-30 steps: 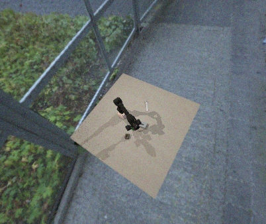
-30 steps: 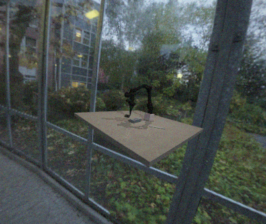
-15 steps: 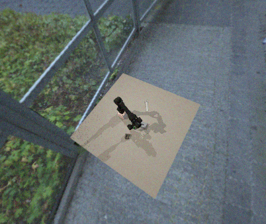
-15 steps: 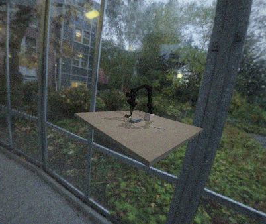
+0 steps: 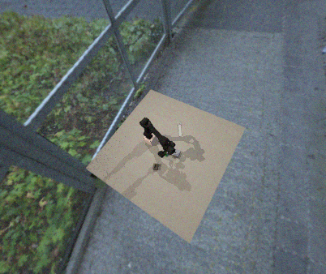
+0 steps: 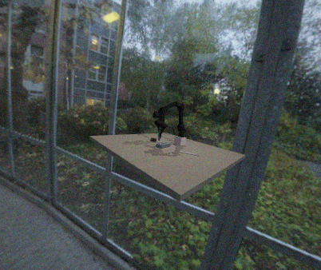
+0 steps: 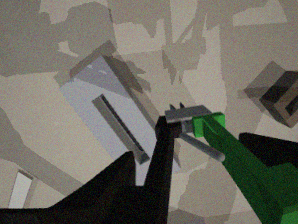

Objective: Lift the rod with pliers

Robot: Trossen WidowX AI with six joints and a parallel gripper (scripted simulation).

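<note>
Right now my gripper tip is 7 cm to the right of the grey block and 12 cm above it. The rest, counted from my gripper tip: white bar (8 cm behind, 39 cm to the left, 14 cm below); dark holster (7 cm behind, 16 cm to the right, 13 cm below); dark rod (7 cm to the left, 13 cm below).
</note>
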